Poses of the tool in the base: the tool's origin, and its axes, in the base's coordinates. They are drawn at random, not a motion.
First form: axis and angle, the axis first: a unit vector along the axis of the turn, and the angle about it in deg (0 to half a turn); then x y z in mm.
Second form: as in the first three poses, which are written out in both.
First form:
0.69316 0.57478 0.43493 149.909 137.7 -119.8 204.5
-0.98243 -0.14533 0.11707 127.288 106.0 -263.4 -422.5
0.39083 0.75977 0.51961 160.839 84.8 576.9 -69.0
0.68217 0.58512 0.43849 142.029 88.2 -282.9 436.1
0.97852 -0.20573 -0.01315 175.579 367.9 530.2 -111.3
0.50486 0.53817 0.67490 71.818 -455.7 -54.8 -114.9
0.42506 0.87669 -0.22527 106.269 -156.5 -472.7 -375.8
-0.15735 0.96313 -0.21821 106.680 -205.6 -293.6 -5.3
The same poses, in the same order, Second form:
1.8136 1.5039 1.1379 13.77 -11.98 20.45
-2.1826 -0.3229 0.2601 10.60 -26.34 -42.25
1.0971 2.1328 1.4586 8.48 57.69 -6.90
1.6910 1.4504 1.0870 8.82 -28.29 43.61
2.9986 -0.6304 -0.0403 36.79 53.02 -11.13
0.6328 0.6746 0.8460 -45.57 -5.48 -11.49
0.7884 1.6260 -0.4178 -15.65 -47.27 -37.58
-0.2930 1.7933 -0.4063 -20.56 -29.36 -0.53

